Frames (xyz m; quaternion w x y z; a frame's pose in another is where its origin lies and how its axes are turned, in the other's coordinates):
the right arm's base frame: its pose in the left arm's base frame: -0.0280 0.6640 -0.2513 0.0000 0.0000 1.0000 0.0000
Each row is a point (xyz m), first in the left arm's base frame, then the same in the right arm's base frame.
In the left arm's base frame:
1: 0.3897 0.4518 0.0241
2: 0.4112 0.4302 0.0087
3: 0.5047 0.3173 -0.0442
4: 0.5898 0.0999 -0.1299
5: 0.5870 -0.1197 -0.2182
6: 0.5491 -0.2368 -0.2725
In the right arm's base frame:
1: -0.4177 -0.2122 -0.2754
2: -0.4392 -0.2338 -0.2600
3: -0.5327 -0.3467 -0.2071
4: -0.6178 -0.5641 -0.1214
5: -0.6150 -0.7837 -0.0331
6: -0.5771 -0.9008 0.0212

